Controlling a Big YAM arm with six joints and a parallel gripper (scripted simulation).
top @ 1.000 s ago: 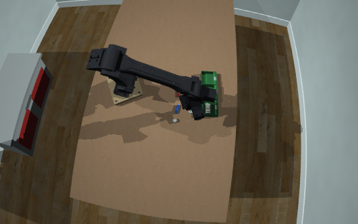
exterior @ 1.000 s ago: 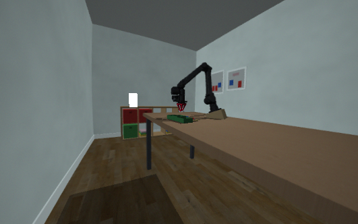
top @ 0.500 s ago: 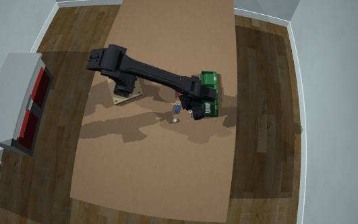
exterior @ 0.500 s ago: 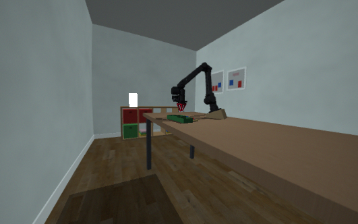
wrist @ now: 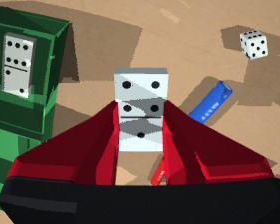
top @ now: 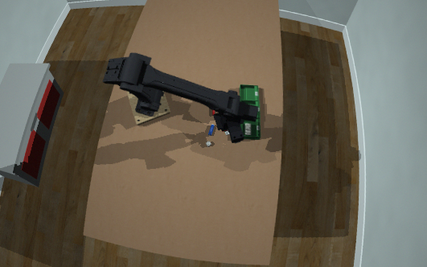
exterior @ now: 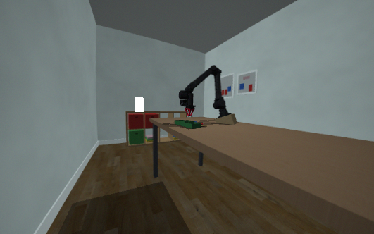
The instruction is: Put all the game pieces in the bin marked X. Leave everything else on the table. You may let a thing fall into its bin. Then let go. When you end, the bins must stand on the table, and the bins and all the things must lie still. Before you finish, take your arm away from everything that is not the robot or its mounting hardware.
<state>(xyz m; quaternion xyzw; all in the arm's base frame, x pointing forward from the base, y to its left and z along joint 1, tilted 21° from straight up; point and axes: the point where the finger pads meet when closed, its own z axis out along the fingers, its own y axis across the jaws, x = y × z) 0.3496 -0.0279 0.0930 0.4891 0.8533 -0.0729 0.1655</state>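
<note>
Right now my hand is right at the white domino-like piece. The rest, counted from my hand: small red piece: 10 cm to the left, 8 cm behind, 6 cm below; then white die: 6 cm to the right, 6 cm below, 6 cm behind; then blue cylinder: 6 cm below, 6 cm behind, 1 cm to the left.
</note>
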